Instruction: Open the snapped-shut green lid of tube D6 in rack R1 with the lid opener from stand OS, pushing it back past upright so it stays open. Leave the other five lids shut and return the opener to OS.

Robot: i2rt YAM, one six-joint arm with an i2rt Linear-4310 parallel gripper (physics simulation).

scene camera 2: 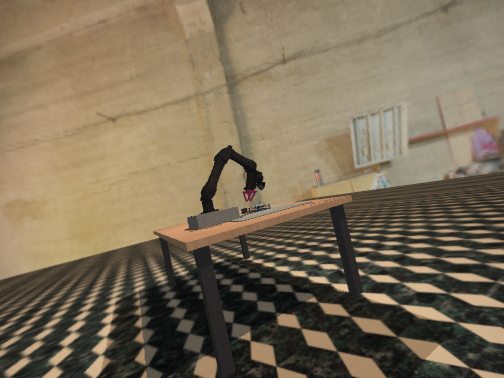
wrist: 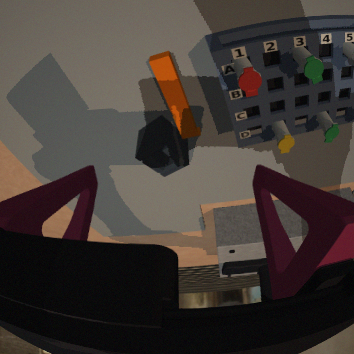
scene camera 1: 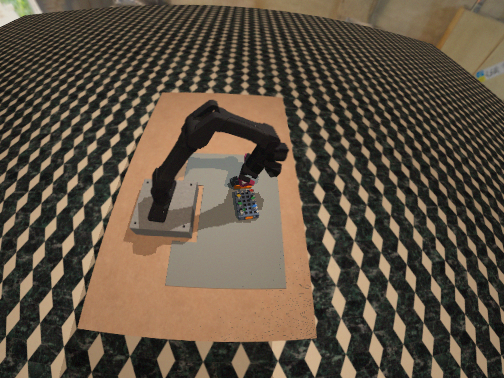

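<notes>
My gripper is open and empty, its magenta fingers wide apart above the black block, which looks like stand OS. An orange bar slants between that block and rack R1; I cannot tell whether it is the lid opener. The blue-grey rack R1 is at the upper right of the wrist view, cut off past column 5, so D6 does not show there. A red lid, a yellow lid and green lids show on tubes in it.
The rack stands on a grey mat on the wooden table. The grey arm base block is beside the mat. The arm reaches over the mat and casts shadows across the block and rack.
</notes>
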